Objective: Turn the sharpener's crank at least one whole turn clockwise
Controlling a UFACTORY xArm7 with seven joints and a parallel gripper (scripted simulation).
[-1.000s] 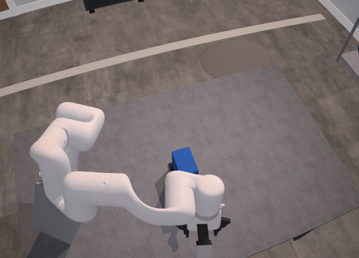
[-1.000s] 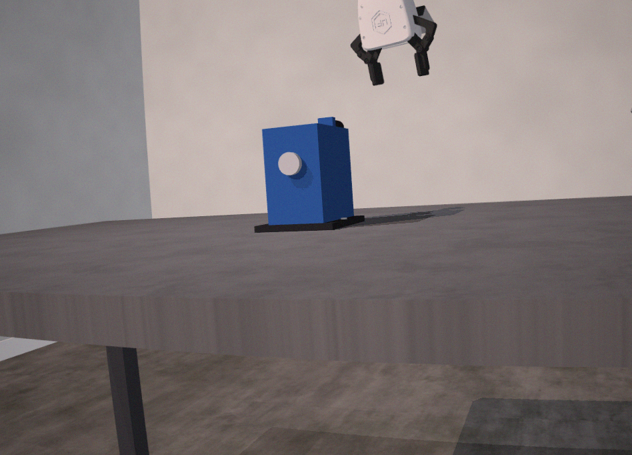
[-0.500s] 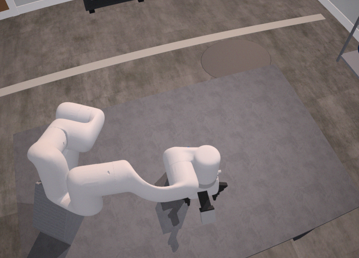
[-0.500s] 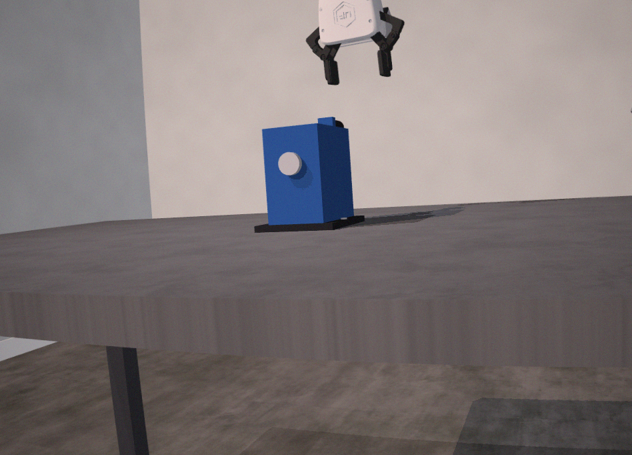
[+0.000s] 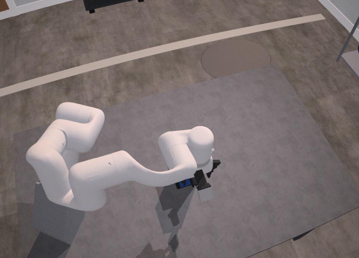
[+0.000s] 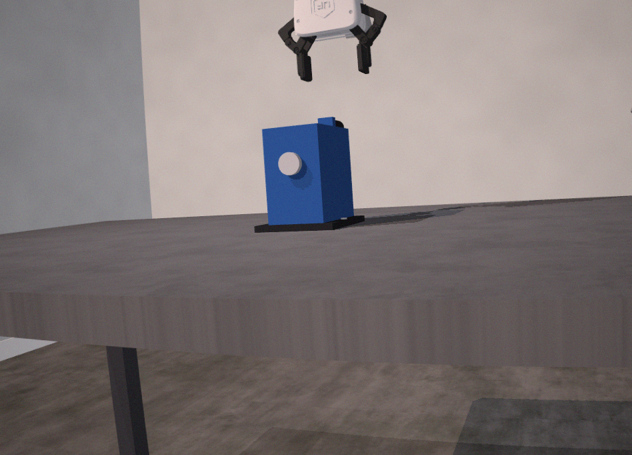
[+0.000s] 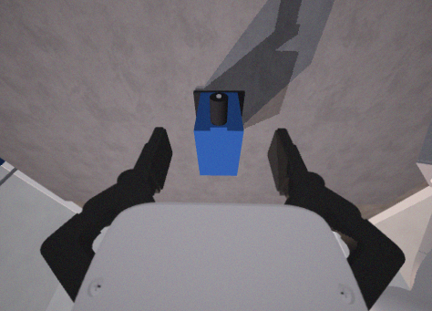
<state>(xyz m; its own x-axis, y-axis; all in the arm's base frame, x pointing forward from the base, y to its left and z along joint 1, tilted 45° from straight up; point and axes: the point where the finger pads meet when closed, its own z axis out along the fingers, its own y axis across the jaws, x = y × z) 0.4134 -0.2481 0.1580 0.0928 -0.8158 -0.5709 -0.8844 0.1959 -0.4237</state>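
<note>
My hand is 2 cm to the right of the dark crank knob and 9 cm above it.
</note>
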